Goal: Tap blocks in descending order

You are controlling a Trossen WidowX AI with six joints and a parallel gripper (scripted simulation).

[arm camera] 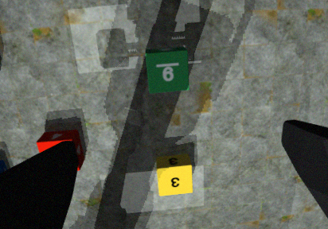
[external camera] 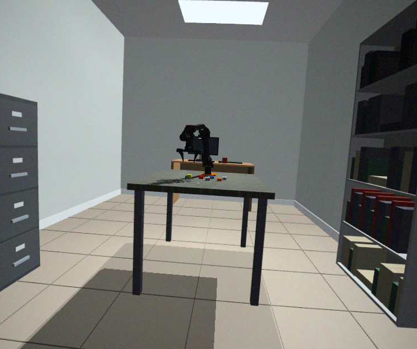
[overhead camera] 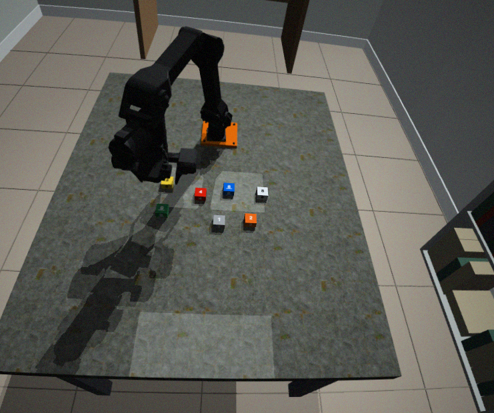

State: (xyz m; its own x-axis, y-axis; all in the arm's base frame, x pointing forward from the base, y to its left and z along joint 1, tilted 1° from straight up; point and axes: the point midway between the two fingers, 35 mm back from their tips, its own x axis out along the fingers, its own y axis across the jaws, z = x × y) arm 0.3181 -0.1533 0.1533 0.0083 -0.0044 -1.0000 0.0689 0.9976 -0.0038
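The green block lies 11 cm below my gripper tip. From my gripper tip the other things lie so: yellow block (11 cm below, 10 cm behind); then grey block (15 cm to the left, 11 cm below, 4 cm ahead); then red block (11 cm below, 10 cm to the left, 6 cm behind).
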